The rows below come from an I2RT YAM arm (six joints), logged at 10 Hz.
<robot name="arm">
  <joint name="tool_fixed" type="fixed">
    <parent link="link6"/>
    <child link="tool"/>
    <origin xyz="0 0 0" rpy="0 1.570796 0"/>
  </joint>
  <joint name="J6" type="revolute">
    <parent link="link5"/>
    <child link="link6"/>
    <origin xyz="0.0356 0 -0.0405" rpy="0 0 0"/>
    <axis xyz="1 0 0"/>
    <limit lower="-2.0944" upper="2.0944"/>
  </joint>
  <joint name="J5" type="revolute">
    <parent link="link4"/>
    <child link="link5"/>
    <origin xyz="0.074 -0.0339 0.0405" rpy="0 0 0"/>
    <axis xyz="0 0 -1"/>
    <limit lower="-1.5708" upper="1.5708"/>
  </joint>
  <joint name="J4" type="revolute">
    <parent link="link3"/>
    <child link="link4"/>
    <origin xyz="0.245 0.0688 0.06" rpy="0 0 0"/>
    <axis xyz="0 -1 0"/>
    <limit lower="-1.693" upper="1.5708"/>
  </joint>
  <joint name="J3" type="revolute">
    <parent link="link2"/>
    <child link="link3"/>
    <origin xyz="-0.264 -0.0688 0" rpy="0 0 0"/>
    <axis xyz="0 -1 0"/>
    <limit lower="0" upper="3.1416"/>
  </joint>
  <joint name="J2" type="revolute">
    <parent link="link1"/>
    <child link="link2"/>
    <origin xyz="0.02 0.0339 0.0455" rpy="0 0 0"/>
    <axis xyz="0 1 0"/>
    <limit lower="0" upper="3.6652"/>
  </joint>
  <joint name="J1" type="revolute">
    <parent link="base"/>
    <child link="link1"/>
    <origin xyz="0 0 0.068" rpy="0 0 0"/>
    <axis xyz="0 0 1"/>
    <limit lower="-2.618" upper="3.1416"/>
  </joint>
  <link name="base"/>
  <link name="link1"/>
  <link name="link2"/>
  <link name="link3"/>
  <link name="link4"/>
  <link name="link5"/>
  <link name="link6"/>
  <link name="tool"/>
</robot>
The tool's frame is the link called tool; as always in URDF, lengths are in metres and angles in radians.
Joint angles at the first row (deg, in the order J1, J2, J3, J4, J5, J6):
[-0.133 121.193 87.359 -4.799 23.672 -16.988]
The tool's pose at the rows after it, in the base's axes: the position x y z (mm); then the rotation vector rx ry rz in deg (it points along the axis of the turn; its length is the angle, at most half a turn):
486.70, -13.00, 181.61, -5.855, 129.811, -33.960
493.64, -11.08, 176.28, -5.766, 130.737, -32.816
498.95, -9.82, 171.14, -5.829, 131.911, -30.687
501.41, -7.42, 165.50, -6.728, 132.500, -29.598
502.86, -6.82, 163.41, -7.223, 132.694, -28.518
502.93, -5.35, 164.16, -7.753, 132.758, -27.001
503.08, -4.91, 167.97, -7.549, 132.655, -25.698
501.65, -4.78, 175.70, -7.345, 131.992, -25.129
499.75, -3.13, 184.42, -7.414, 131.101, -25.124
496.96, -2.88, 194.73, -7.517, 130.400, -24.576
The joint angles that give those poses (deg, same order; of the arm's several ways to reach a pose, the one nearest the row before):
[0.083 123.680 90.642 -6.691 22.639 -15.813]
[0.264 125.668 92.973 -8.058 22.030 -14.983]
[0.308 127.319 94.939 -9.589 20.561 -13.993]
[0.522 128.328 95.511 -9.755 19.673 -14.002]
[0.527 128.791 95.878 -9.827 18.749 -13.967]
[0.614 128.710 95.976 -10.060 17.553 -13.789]
[0.603 128.410 96.371 -10.646 16.662 -13.252]
[0.594 127.412 96.328 -10.919 16.274 -13.061]
[0.790 126.248 96.173 -11.047 16.348 -13.153]
[0.791 124.835 96.069 -11.632 15.882 -13.183]

